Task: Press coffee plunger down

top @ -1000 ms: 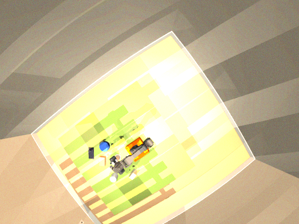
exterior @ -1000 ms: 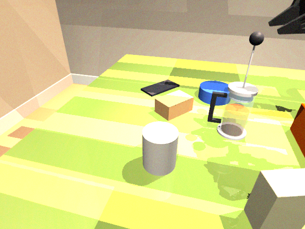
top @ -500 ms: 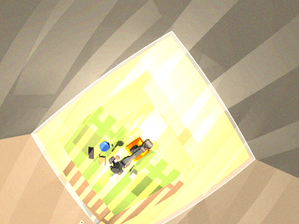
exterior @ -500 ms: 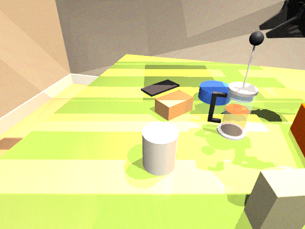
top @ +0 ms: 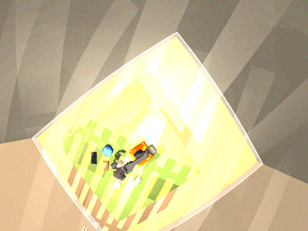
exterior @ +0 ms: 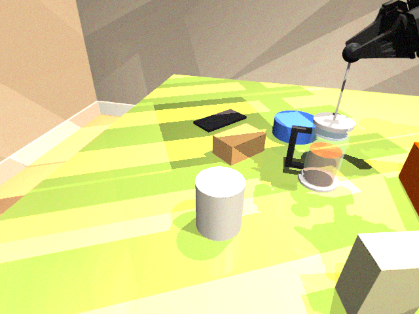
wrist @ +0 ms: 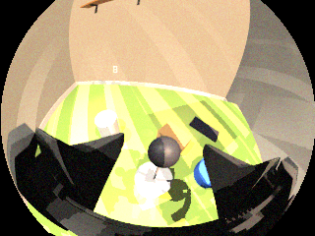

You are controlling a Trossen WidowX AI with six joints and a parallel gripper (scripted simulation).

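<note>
Now: the glass coffee press 14 cm below my gripper tip and 1 cm ahead of it. Round my gripper tip: pale box: 26 cm to the left, 21 cm below, 7 cm behind; then flat black slab: 27 cm below, 27 cm ahead, 22 cm to the right; then blue bowl: 25 cm below, 20 cm to the right, 5 cm ahead.
</note>
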